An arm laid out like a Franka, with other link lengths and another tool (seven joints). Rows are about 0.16 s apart.
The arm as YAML. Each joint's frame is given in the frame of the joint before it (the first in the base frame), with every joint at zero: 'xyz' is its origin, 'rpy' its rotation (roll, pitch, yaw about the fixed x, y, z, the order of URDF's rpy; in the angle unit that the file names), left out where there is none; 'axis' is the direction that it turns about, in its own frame. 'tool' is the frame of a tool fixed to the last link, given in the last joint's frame.
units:
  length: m
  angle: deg
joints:
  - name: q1
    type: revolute
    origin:
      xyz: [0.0, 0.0, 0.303]
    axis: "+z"
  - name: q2
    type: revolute
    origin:
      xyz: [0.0, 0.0, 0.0]
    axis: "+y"
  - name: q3
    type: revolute
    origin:
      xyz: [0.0, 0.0, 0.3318]
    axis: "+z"
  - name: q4
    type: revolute
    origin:
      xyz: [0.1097, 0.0, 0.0]
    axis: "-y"
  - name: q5
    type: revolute
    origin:
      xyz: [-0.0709, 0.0, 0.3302]
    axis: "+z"
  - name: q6
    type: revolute
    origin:
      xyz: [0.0, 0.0, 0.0]
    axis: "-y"
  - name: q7
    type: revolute
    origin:
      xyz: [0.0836, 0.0, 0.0]
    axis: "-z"
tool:
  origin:
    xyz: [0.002, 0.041, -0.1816]
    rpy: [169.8, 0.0, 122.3]
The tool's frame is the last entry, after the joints.
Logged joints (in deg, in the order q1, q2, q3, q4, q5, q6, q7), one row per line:
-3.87, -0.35, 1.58, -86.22, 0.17, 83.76, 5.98
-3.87, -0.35, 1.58, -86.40, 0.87, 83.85, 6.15
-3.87, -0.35, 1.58, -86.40, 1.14, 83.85, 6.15
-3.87, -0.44, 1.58, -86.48, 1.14, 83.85, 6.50
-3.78, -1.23, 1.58, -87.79, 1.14, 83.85, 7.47
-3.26, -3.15, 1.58, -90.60, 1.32, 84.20, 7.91
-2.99, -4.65, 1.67, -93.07, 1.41, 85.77, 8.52
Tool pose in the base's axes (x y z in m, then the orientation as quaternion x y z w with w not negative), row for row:
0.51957, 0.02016, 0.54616, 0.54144, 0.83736, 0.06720, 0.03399
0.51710, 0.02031, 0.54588, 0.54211, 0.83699, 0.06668, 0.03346
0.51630, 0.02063, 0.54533, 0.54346, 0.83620, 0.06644, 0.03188
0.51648, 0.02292, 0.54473, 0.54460, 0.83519, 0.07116, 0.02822
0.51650, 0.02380, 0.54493, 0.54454, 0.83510, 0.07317, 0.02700
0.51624, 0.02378, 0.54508, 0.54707, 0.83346, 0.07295, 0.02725
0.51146, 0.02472, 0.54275, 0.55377, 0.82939, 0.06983, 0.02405
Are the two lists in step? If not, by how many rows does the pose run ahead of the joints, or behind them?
The pose runs 2 rows behind the joints: the pose in row i belongs to the joints in row i - 2.
